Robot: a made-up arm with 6 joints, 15 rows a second.
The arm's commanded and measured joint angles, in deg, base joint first. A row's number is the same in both.
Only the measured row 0 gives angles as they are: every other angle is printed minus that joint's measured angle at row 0.
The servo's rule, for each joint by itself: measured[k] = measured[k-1] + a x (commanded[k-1-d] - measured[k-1]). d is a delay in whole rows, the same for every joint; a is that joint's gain. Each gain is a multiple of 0.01, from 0.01 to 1. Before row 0 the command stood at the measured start. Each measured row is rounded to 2 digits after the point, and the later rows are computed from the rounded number. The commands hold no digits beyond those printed.
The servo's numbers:
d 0
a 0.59 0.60 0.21 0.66 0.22 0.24
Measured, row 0:
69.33, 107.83, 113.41, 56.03, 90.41, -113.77
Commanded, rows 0 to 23:
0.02, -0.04, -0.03, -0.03, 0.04, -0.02
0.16, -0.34, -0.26, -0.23, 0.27, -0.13
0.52, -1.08, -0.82, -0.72, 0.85, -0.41
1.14, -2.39, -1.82, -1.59, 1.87, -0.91
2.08, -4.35, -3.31, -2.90, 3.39, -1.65
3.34, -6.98, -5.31, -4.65, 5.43, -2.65
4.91, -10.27, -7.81, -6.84, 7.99, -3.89
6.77, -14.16, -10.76, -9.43, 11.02, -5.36
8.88, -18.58, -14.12, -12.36, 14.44, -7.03
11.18, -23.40, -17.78, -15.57, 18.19, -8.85
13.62, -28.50, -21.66, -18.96, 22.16, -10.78
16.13, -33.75, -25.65, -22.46, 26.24, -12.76
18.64, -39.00, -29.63, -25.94, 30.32, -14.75
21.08, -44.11, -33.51, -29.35, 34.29, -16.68
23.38, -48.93, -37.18, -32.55, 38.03, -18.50
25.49, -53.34, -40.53, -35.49, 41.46, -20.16
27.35, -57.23, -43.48, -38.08, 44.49, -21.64
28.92, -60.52, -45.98, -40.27, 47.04, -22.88
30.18, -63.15, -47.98, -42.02, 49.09, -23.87
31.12, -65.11, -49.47, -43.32, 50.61, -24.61
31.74, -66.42, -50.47, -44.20, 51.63, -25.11
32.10, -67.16, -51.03, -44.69, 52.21, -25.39
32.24, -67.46, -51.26, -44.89, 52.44, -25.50
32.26, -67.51, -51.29, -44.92, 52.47, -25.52
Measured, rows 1 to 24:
0.01, -0.02, -0.01, -0.02, 0.01, 0.00
0.10, -0.21, -0.06, -0.16, 0.07, -0.03
0.35, -0.73, -0.22, -0.53, 0.24, -0.12
0.82, -1.73, -0.56, -1.23, 0.60, -0.31
1.56, -3.30, -1.14, -2.33, 1.21, -0.63
2.61, -5.51, -2.02, -3.86, 2.14, -1.11
3.97, -8.37, -3.24, -5.83, 3.43, -1.78
5.62, -11.84, -4.82, -8.21, 5.10, -2.64
7.54, -15.88, -6.77, -10.95, 7.15, -3.69
9.69, -20.39, -9.08, -14.00, 9.58, -4.93
12.01, -25.26, -11.72, -17.27, 12.35, -6.33
14.44, -30.35, -14.65, -20.70, 15.41, -7.87
16.92, -35.54, -17.80, -24.16, 18.69, -9.52
19.37, -40.68, -21.10, -27.59, 22.12, -11.24
21.74, -45.63, -24.48, -30.86, 25.62, -12.98
23.95, -50.26, -27.85, -33.92, 29.10, -14.70
25.96, -54.44, -31.13, -36.67, 32.49, -16.37
27.71, -58.09, -34.25, -39.05, 35.69, -17.93
29.17, -61.13, -37.13, -41.01, 38.64, -19.36
30.32, -63.52, -39.72, -42.53, 41.27, -20.62
31.16, -65.26, -41.98, -43.63, 43.55, -21.70
31.71, -66.40, -43.88, -44.33, 45.46, -22.59
32.02, -67.04, -45.43, -44.70, 47.00, -23.29
32.16, -67.32, -46.66, -44.85, 48.20, -23.83

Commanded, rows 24 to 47:
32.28, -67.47, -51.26, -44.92, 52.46, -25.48
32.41, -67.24, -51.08, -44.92, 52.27, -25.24
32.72, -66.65, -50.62, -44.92, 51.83, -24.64
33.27, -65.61, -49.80, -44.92, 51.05, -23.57
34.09, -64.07, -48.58, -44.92, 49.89, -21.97
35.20, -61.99, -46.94, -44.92, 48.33, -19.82
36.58, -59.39, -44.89, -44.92, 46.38, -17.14
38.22, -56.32, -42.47, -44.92, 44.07, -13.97
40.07, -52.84, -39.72, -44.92, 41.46, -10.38
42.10, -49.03, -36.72, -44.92, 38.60, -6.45
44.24, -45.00, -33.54, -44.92, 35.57, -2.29
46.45, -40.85, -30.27, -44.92, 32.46, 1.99
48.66, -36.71, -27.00, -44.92, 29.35, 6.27
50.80, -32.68, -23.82, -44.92, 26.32, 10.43
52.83, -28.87, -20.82, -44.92, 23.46, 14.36
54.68, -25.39, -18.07, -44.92, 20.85, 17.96
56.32, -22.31, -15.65, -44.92, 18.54, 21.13
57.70, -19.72, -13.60, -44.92, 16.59, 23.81
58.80, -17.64, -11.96, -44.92, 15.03, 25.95
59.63, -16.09, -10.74, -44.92, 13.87, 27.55
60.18, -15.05, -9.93, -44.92, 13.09, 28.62
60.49, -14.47, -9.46, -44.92, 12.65, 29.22
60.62, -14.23, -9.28, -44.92, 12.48, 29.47
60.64, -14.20, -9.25, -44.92, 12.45, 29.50
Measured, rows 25 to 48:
32.23, -67.41, -47.63, -44.90, 49.14, -24.23
32.34, -67.31, -48.35, -44.91, 49.83, -24.47
32.56, -66.91, -48.83, -44.92, 50.27, -24.51
32.98, -66.13, -49.03, -44.92, 50.44, -24.28
33.63, -64.89, -48.94, -44.92, 50.32, -23.73
34.56, -63.15, -48.52, -44.92, 49.88, -22.79
35.75, -60.89, -47.76, -44.92, 49.11, -21.43
37.21, -58.15, -46.65, -44.92, 48.00, -19.64
38.90, -54.96, -45.19, -44.92, 46.56, -17.42
40.79, -51.40, -43.41, -44.92, 44.81, -14.79
42.83, -47.56, -41.34, -44.92, 42.78, -11.79
44.97, -43.53, -39.02, -44.92, 40.51, -8.48
47.15, -39.44, -36.50, -44.92, 38.05, -4.94
49.30, -35.38, -33.84, -44.92, 35.47, -1.25
51.38, -31.47, -31.11, -44.92, 32.83, 2.50
53.33, -27.82, -28.37, -44.92, 30.19, 6.21
55.09, -24.51, -25.70, -44.92, 27.63, 9.79
56.63, -21.64, -23.16, -44.92, 25.20, 13.15
57.91, -19.24, -20.81, -44.92, 22.96, 16.22
58.92, -17.35, -18.70, -44.92, 20.96, 18.94
59.66, -15.97, -16.86, -44.92, 19.23, 21.26
60.15, -15.07, -15.31, -44.92, 17.78, 23.17
60.43, -14.57, -14.04, -44.92, 16.61, 24.68
60.55, -14.35, -13.03, -44.92, 15.69, 25.84

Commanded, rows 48 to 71:
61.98, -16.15, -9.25, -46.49, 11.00, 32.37
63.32, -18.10, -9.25, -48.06, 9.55, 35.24
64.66, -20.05, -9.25, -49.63, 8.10, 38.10
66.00, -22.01, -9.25, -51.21, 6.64, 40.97
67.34, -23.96, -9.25, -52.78, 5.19, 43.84
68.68, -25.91, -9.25, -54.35, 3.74, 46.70
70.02, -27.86, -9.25, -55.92, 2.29, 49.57
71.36, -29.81, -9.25, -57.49, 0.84, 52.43
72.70, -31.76, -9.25, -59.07, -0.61, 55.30
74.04, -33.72, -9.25, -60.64, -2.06, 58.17
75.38, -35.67, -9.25, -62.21, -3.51, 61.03
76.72, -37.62, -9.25, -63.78, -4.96, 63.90
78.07, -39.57, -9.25, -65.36, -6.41, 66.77
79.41, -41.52, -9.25, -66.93, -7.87, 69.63
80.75, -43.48, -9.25, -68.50, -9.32, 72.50
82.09, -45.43, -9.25, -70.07, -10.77, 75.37
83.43, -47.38, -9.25, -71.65, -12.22, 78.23
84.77, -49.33, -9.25, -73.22, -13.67, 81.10
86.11, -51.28, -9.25, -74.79, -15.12, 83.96
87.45, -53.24, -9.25, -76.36, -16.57, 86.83
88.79, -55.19, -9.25, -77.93, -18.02, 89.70
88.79, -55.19, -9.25, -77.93, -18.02, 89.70
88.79, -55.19, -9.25, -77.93, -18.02, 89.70
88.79, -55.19, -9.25, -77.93, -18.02, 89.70
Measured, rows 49 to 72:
61.39, -15.43, -12.24, -45.96, 14.66, 27.41
62.53, -17.03, -11.61, -47.35, 13.54, 29.29
63.79, -18.84, -11.11, -48.85, 12.34, 31.40
65.09, -20.74, -10.72, -50.41, 11.09, 33.70
66.42, -22.67, -10.41, -51.97, 9.79, 36.13
67.75, -24.61, -10.17, -53.54, 8.46, 38.67
69.09, -26.56, -9.98, -55.11, 7.10, 41.29
70.43, -28.51, -9.83, -56.68, 5.72, 43.96
71.77, -30.46, -9.71, -58.26, 4.33, 46.68
73.11, -32.42, -9.61, -59.83, 2.92, 49.44
74.45, -34.37, -9.53, -61.40, 1.51, 52.22
75.79, -36.32, -9.47, -62.97, 0.09, 55.02
77.14, -38.27, -9.42, -64.55, -1.34, 57.84
78.48, -40.22, -9.38, -66.12, -2.78, 60.67
79.82, -42.18, -9.35, -67.69, -4.22, 63.51
81.16, -44.13, -9.33, -69.26, -5.66, 66.36
82.50, -46.08, -9.31, -70.84, -7.10, 69.21
83.84, -48.03, -9.30, -72.41, -8.55, 72.06
85.18, -49.98, -9.29, -73.98, -10.00, 74.92
86.52, -51.94, -9.28, -75.55, -11.45, 77.78
87.86, -53.89, -9.27, -77.12, -12.90, 80.64
88.41, -54.67, -9.27, -77.65, -14.03, 82.81
88.63, -54.98, -9.27, -77.83, -14.91, 84.46
88.72, -55.11, -9.27, -77.90, -15.59, 85.72

